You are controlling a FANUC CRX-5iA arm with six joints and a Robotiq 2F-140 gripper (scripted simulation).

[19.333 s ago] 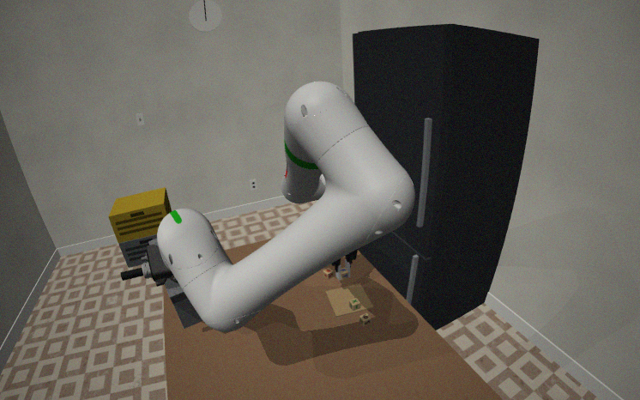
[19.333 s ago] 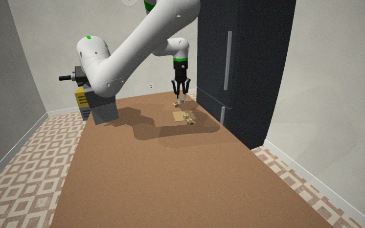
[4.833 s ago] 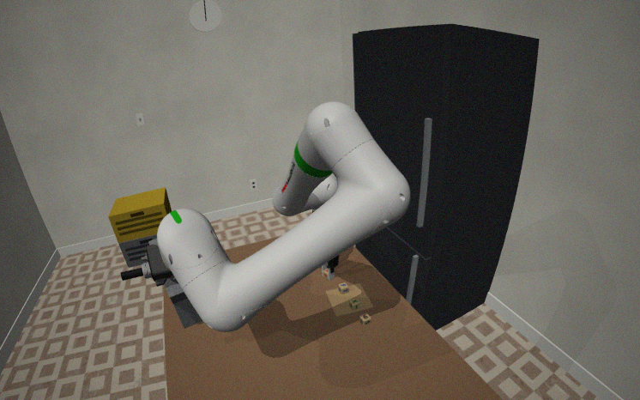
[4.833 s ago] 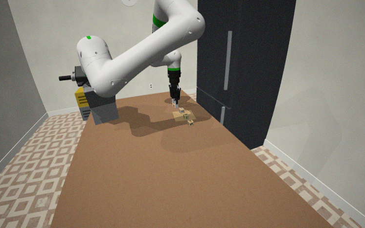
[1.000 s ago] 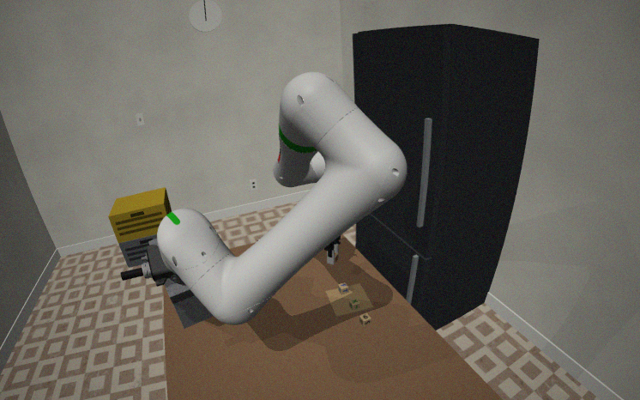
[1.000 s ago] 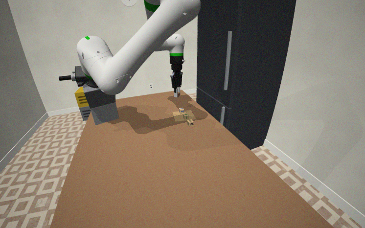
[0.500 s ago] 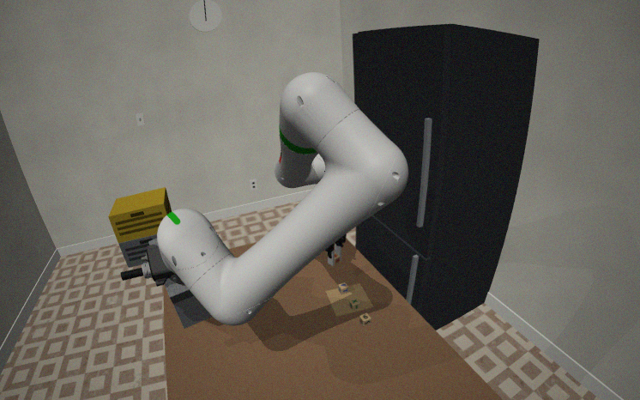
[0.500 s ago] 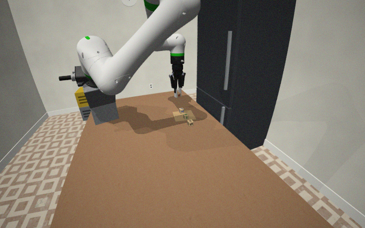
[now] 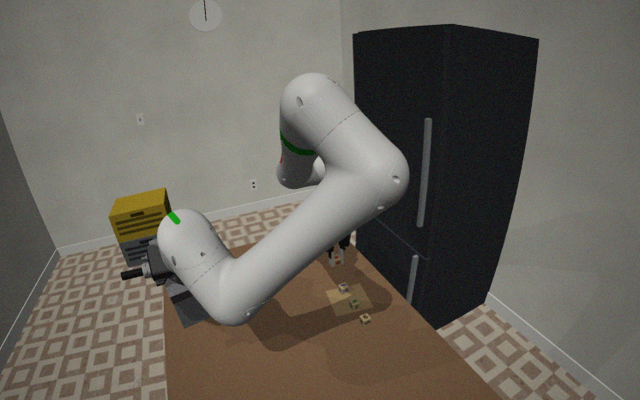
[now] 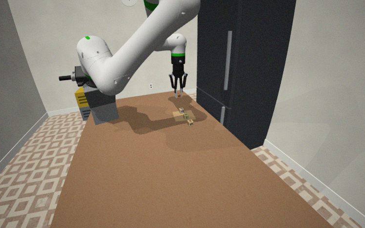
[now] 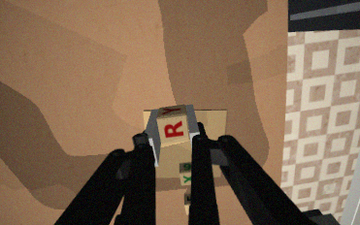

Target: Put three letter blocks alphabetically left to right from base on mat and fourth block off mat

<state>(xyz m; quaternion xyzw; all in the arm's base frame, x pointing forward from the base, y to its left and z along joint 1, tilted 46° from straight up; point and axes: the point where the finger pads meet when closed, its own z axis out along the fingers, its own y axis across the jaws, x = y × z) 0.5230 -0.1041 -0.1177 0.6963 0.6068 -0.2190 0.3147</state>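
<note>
My hand is 13 cm above the tan mat, 10 cm to the left of it and 1 cm past it. From my hand the other things lie so: R block 2 cm below; then F block 12 cm below, 5 cm to the right, 1 cm behind; then X block 15 cm to the right, 12 cm below, 2 cm behind.
</note>
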